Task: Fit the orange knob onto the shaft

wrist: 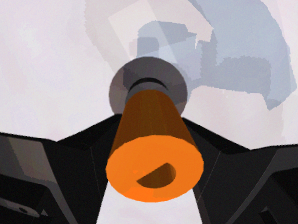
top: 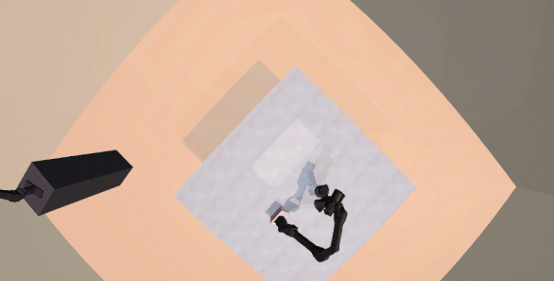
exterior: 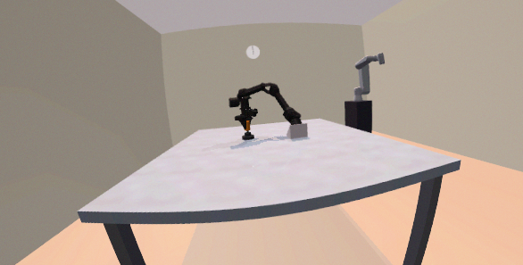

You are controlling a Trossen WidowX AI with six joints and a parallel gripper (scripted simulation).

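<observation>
My gripper tip is now 20 mm below the orange knob. Also, from my gripper tip: round dark pedestal: 40 mm below.
</observation>
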